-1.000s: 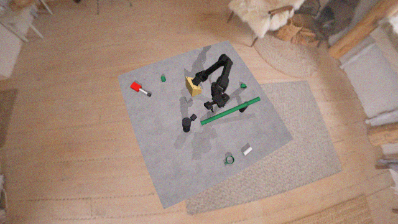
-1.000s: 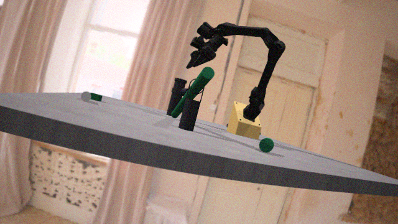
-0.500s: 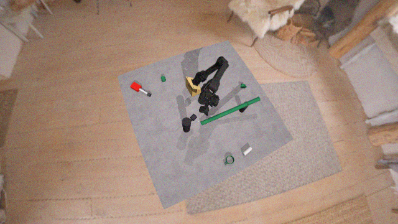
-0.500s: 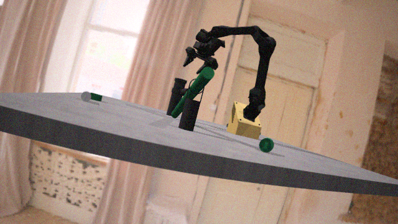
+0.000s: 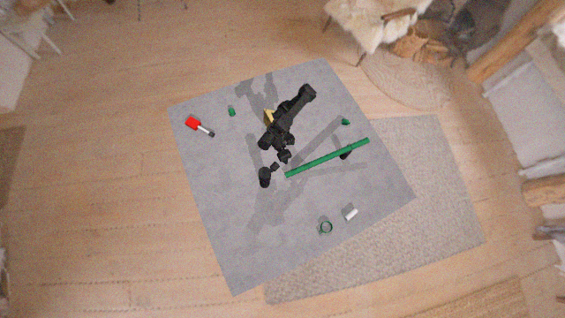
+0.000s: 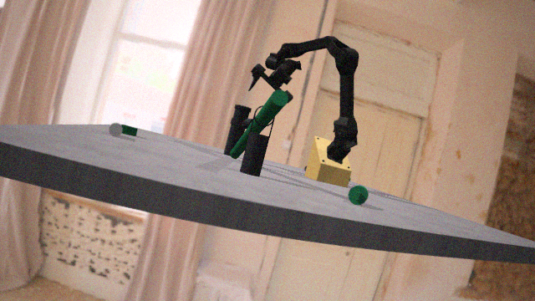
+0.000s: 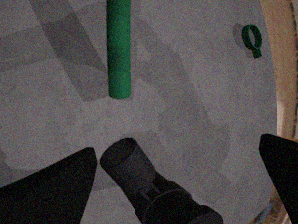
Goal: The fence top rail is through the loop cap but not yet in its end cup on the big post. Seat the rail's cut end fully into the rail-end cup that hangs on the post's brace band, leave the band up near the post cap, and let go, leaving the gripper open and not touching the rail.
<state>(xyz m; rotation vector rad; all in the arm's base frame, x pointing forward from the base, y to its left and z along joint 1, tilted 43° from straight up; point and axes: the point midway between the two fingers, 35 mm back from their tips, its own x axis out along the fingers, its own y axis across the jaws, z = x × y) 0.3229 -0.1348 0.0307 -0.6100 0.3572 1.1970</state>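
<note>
The rail-end cup lies 60 mm to the right of my gripper tip and 90 mm below it. From my gripper tip the other things lie so: loop cap 20 mm ahead, 430 mm to the left, 130 mm below; then white cylinder 390 mm ahead, 310 mm to the left, 220 mm below; then red-handled tool 430 mm behind, 400 mm to the right, 220 mm below.
</note>
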